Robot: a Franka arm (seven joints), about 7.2 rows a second.
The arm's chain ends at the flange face. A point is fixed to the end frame.
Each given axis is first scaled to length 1.
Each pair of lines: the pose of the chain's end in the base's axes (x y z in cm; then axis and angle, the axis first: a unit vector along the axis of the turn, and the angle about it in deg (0 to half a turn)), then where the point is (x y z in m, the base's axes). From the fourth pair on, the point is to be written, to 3 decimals.
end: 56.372 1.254 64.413 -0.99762 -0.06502 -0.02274 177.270
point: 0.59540 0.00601 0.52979
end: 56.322 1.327 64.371 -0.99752 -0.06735 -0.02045 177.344
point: 0.59443 0.00670 0.52924
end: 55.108 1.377 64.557 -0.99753 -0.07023 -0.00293 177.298
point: 0.57833 0.00720 0.53010
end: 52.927 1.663 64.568 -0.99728 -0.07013 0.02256 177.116
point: 0.551 0.010 0.529
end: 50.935 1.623 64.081 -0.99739 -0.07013 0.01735 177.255
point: 0.532 0.009 0.524
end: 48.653 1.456 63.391 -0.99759 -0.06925 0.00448 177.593
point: 0.512 0.007 0.518
